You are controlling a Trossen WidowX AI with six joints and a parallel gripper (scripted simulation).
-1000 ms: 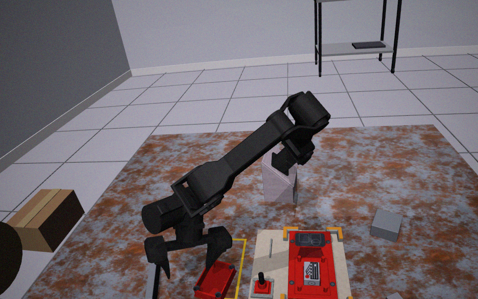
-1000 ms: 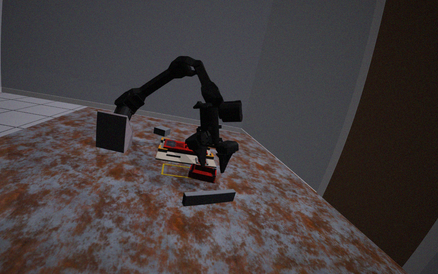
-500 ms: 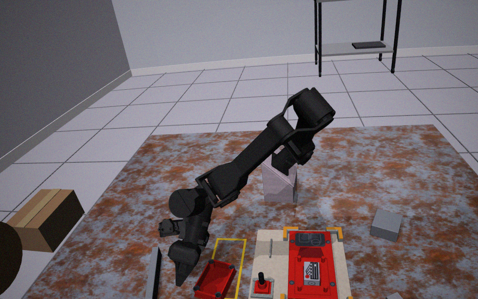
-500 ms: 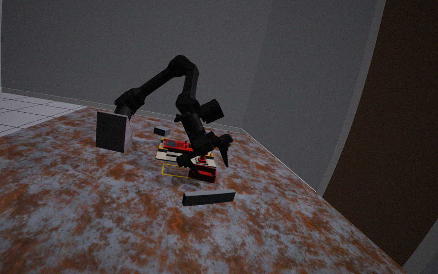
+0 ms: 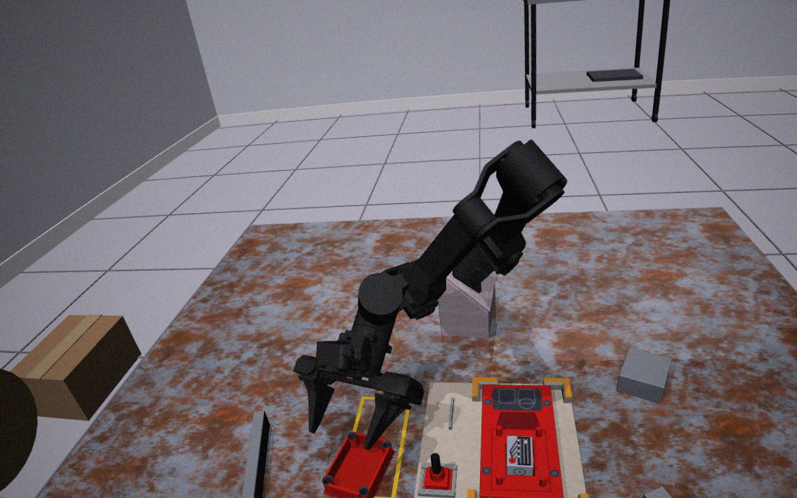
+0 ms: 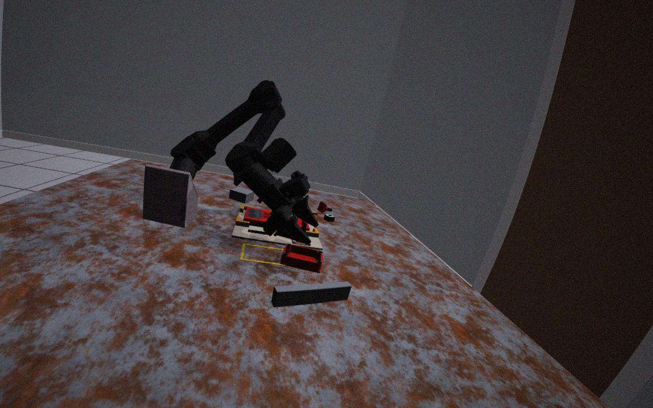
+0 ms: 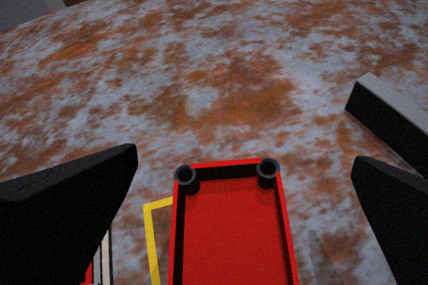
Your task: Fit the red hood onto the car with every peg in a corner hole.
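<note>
My gripper tip is 1 cm past the red hood, 1 cm to the right of it and 8 cm above it. From my gripper tip the other things lie so: engine block 3 cm behind, 25 cm to the left, 6 cm below; jig 6 cm behind, 23 cm to the left, 7 cm below.
</note>
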